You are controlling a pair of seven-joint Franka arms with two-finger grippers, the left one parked.
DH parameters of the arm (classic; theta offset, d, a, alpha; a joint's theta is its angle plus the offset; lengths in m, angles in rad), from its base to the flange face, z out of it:
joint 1: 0 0.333 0 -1.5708
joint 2: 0 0 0 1.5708
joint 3: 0 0.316 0.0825 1.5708
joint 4: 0 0 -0.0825 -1.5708
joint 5: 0 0.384 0 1.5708
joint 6: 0 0 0.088 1.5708
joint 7: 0 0.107 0 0
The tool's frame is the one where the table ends.
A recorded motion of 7 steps. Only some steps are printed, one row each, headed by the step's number.
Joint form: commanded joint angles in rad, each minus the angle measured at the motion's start. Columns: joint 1, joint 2, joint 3, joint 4, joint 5, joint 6, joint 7.
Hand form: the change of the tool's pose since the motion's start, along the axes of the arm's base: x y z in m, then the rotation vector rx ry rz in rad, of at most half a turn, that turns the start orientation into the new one. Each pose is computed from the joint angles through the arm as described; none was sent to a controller.
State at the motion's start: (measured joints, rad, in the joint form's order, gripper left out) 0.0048 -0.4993 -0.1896 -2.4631 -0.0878 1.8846 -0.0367
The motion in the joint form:
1: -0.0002 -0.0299 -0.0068 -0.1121 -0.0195 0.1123 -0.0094
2: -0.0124 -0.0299 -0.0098 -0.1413 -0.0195 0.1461 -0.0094
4: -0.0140 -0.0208 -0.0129 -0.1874 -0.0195 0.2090 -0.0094
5: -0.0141 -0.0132 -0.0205 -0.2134 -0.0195 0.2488 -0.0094
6: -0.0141 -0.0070 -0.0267 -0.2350 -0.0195 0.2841 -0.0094
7: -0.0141 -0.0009 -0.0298 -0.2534 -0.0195 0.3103 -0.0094
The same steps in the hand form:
1: -0.0130 0.0029 -0.0317 -0.0088 -0.0293 0.0214
2: -0.0166 -0.0006 -0.0424 -0.0067 -0.0342 0.0093
4: -0.0198 0.0008 -0.0614 -0.0047 -0.0424 0.0091
5: -0.0218 0.0000 -0.0727 -0.0013 -0.0489 0.0044
6: -0.0235 -0.0006 -0.0818 0.0011 -0.0566 0.0006
7: -0.0254 -0.0002 -0.0899 0.0027 -0.0586 -0.0007

